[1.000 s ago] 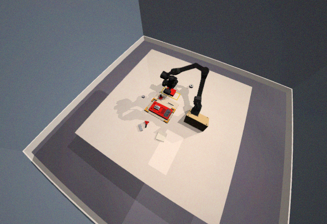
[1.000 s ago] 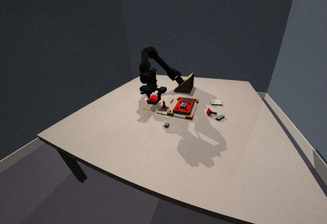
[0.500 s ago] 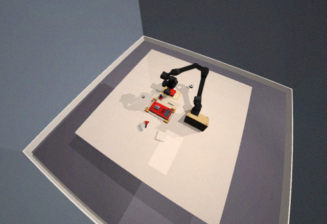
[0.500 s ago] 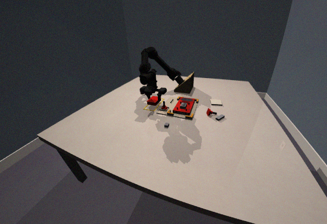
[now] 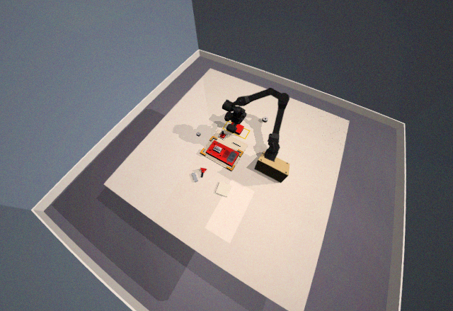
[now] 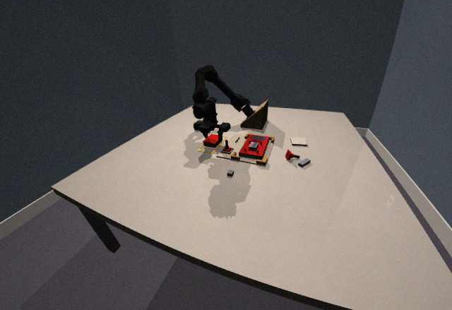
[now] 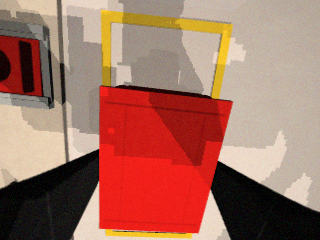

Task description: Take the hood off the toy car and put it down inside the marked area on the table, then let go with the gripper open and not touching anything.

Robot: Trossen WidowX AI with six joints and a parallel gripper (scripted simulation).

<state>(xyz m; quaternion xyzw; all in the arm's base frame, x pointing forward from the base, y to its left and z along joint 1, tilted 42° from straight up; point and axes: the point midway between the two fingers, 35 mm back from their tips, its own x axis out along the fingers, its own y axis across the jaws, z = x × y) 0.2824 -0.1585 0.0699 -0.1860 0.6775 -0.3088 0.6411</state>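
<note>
Now: gripper tip right at the red hood. The rest, counted from my gripper tip: white plate 9 cm behind, 44 cm to the left, 1 cm below.
</note>
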